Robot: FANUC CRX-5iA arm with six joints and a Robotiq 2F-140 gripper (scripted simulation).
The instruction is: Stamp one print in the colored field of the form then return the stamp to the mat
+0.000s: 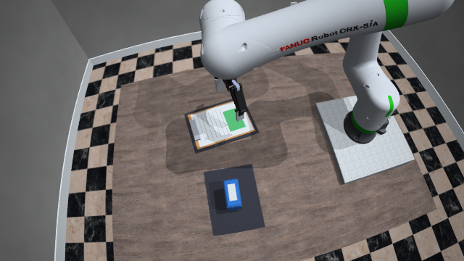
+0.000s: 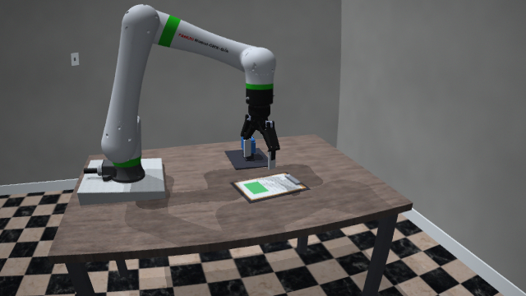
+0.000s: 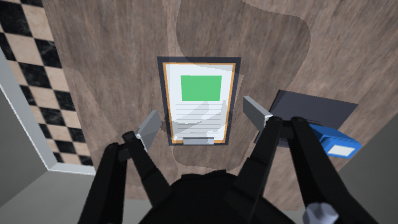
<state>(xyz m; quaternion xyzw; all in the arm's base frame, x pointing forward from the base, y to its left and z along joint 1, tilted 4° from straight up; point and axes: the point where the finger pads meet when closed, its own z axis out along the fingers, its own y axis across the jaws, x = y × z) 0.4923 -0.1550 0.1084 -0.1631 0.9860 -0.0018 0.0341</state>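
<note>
Right now my hand is 31 cm to the right of the blue stamp, 6 cm above it and 5 cm short of it. Also, from my hand: form: 11 cm below, 7 cm ahead, 1 cm to the left; then mat: 31 cm to the left, 11 cm below, 5 cm ahead.
</note>
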